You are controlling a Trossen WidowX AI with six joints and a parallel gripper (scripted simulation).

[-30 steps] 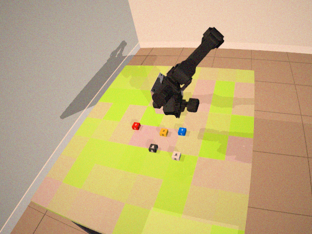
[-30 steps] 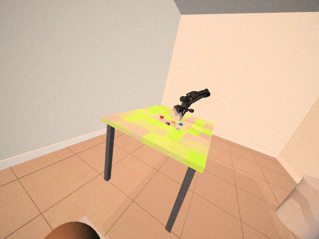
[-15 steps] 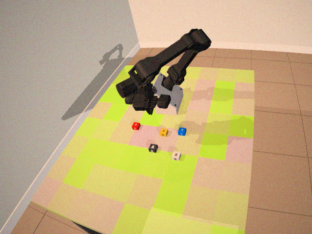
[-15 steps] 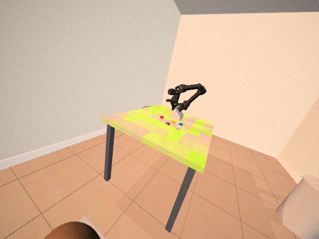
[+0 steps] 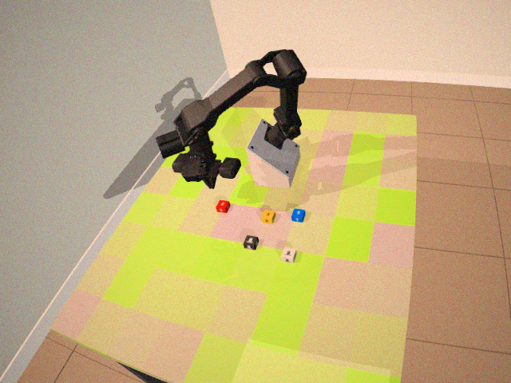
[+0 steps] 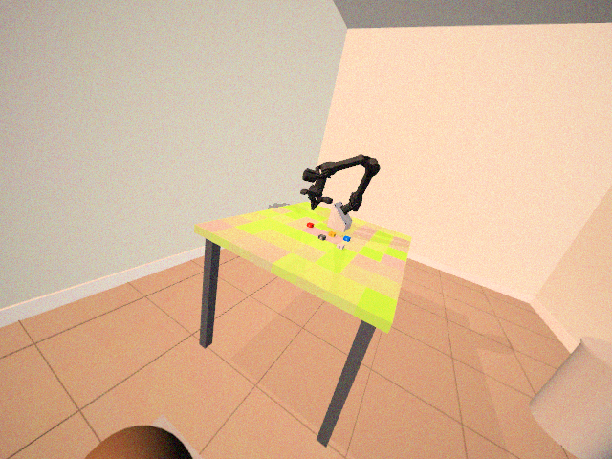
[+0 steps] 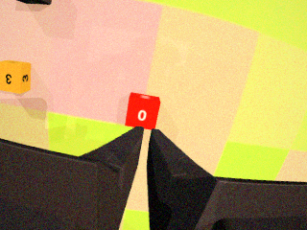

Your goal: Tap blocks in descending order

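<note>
My gripper tip is 10 cm above the red block and 2 cm past it. Round my gripper tip: white block (24 cm to the left, 14 cm ahead, 10 cm below); then blue block (24 cm to the left, 10 cm below); then black block (13 cm to the left, 11 cm ahead, 10 cm below).
</note>
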